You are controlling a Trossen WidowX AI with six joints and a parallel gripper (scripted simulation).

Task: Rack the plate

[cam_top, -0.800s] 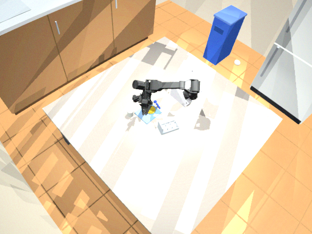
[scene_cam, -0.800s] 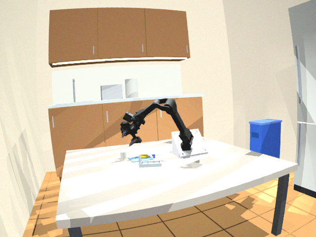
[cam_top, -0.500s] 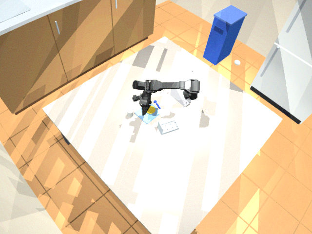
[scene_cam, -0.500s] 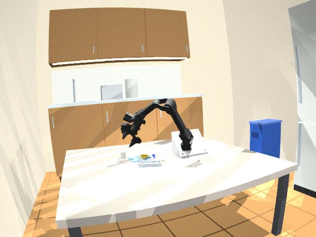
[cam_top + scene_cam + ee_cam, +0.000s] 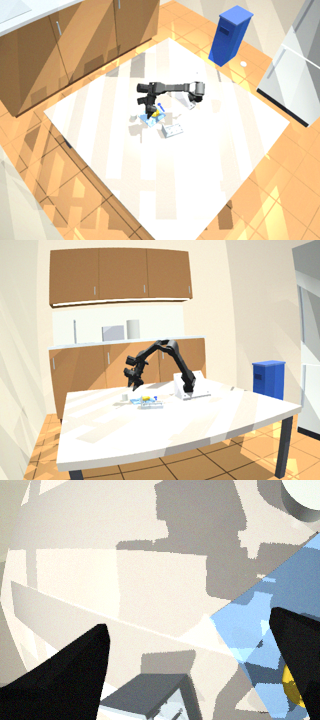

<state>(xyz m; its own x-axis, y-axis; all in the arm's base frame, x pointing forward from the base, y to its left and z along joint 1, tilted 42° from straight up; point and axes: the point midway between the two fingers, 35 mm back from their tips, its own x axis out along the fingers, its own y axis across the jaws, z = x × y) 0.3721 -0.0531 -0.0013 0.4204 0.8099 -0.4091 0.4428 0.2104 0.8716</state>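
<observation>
Right now the yellow plate is 10 cm behind my gripper tip, 4 cm to the right of it and 8 cm below it. Round my gripper tip: grey dish rack 11 cm behind, 15 cm to the left, 7 cm below; then light blue mat 8 cm behind, 4 cm to the right, 10 cm below; then small white cup 4 cm ahead, 10 cm to the right, 7 cm below.
</observation>
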